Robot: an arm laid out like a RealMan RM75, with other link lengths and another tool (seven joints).
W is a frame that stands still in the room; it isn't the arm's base.
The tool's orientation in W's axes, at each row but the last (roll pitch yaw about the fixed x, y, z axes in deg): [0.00 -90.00 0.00]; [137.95 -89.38 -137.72]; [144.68 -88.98 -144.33]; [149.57 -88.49 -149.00]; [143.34 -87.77 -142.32]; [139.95 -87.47 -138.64]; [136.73 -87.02 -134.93]
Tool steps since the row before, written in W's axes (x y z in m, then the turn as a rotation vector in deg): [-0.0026 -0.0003 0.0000 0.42 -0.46 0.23]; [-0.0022 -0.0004 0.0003 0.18 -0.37 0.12]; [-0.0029 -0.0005 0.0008 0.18 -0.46 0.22]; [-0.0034 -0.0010 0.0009 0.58 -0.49 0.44]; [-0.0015 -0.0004 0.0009 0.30 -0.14 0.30]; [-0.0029 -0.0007 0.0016 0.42 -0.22 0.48]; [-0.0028 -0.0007 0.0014 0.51 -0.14 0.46]
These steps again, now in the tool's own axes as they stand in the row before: [0.0000 -0.0003 0.0026 0.23 -0.46 -0.42]; [0.0003 -0.0004 0.0022 0.12 -0.37 -0.18]; [0.0008 -0.0005 0.0029 0.22 -0.46 -0.18]; [0.0010 -0.0010 0.0034 0.43 -0.49 -0.59]; [0.0010 -0.0004 0.0015 0.29 -0.14 -0.31]; [0.0017 -0.0006 0.0029 0.47 -0.22 -0.43]; [0.0015 -0.0006 0.0028 0.45 -0.14 -0.52]
